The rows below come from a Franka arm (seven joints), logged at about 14 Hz.
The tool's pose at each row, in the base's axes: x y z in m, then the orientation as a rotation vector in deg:
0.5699, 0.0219, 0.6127, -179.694, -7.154, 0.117
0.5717, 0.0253, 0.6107, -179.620, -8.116, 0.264
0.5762, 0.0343, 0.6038, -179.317, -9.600, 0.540
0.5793, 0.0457, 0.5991, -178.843, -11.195, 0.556
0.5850, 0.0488, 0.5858, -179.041, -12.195, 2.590
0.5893, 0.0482, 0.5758, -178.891, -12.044, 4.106
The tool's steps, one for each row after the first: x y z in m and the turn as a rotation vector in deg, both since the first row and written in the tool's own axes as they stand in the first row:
0.0021, -0.0032, 0.0020, 0.036, -0.093, -0.614
0.0073, -0.0118, 0.0089, 0.271, -0.262, -1.569
0.0113, -0.0229, 0.0137, 0.652, -0.259, -2.604
0.0172, -0.0255, 0.0270, 0.423, -1.568, -3.231
0.0215, -0.0246, 0.0369, 0.593, -2.532, -3.140

